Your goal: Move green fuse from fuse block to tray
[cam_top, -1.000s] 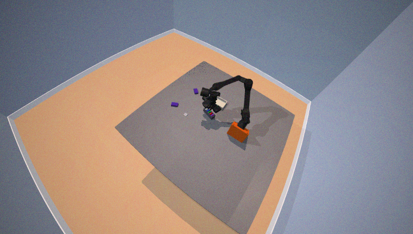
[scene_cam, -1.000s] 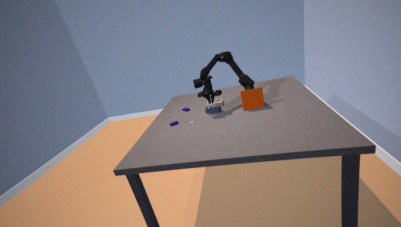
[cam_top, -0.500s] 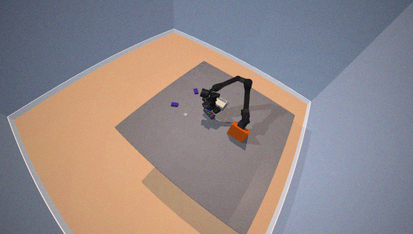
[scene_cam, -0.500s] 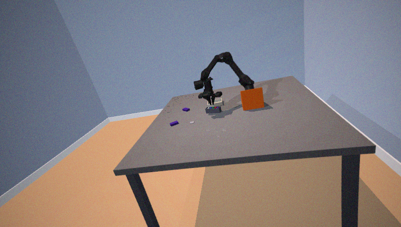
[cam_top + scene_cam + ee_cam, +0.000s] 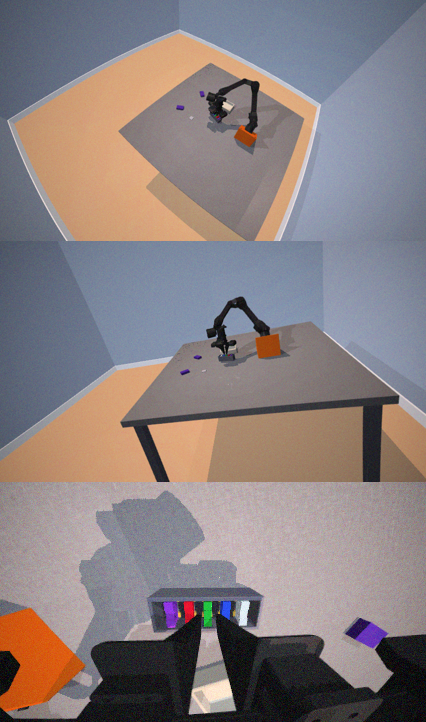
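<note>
Now: the green fuse 2 cm below my gripper tip. Round my gripper tip: white tray: 18 cm to the right, 5 cm below.
</note>
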